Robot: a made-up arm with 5 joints.
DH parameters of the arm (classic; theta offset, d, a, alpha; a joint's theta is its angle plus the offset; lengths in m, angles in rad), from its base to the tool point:
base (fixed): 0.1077 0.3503 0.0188 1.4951
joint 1: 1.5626 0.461 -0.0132 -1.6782
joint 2: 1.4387 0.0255 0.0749 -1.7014
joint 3: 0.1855 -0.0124 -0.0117 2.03
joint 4: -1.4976 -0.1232 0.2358 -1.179
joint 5: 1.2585 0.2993 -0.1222 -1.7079
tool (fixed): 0.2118 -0.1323 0 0
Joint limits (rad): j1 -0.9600..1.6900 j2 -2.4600..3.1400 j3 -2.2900..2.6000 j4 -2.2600..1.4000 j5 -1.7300..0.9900
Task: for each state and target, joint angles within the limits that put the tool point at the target. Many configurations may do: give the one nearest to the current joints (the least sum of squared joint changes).
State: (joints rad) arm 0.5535 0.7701 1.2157 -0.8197 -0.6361
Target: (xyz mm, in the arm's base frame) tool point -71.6 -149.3 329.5
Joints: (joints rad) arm 0.8474 1.2495 1.2119 -1.2497 -1.0046
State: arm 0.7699 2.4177 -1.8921 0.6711 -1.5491
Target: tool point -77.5 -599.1 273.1
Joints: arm 1.2817 1.8814 -1.9830 0.9878 -1.6896
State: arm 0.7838 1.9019 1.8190 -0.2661 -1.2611
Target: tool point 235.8 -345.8 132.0
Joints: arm 0.2035 2.4864 1.4289 -0.3800 -1.1078
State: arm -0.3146 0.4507 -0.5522 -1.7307 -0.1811
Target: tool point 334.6 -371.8 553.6
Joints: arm -0.7399 0.7914 -0.9245 -1.7092 -0.4694
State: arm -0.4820 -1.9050 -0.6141 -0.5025 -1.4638
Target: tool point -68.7 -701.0 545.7
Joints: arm -0.3524 -1.6229 -1.4140 -0.7497 -1.4691
